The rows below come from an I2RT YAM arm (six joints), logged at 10 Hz.
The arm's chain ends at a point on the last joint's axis. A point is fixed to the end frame.
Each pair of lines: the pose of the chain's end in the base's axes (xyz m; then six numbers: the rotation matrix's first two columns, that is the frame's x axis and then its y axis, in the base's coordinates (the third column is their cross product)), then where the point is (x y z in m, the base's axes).
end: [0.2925 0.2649 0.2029 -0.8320 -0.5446 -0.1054 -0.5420 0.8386 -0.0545]
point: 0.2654 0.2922 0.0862
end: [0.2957 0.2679 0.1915 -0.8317 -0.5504 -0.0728 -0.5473 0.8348 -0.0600]
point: 0.2656 0.2925 0.0749
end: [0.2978 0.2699 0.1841 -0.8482 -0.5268 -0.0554 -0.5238 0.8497 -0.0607]
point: 0.2667 0.2942 0.0677
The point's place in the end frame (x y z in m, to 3 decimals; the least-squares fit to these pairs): 0.020 0.044 0.113
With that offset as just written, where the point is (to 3 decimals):
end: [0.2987 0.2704 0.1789 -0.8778 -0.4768 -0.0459 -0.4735 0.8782 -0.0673]
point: 0.268 0.295 0.062
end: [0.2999 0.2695 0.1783 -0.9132 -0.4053 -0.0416 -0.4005 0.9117 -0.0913]
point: 0.272 0.294 0.061
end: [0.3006 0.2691 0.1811 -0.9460 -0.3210 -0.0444 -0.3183 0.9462 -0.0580]
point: 0.275 0.300 0.065
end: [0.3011 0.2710 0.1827 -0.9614 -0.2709 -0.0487 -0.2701 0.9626 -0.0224]
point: 0.276 0.307 0.068
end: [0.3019 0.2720 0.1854 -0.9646 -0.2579 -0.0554 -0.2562 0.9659 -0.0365]
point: 0.278 0.307 0.070
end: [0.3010 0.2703 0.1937 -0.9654 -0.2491 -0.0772 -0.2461 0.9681 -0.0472]
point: 0.281 0.305 0.078
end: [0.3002 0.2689 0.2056 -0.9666 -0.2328 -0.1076 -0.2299 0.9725 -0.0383]
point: 0.284 0.306 0.089
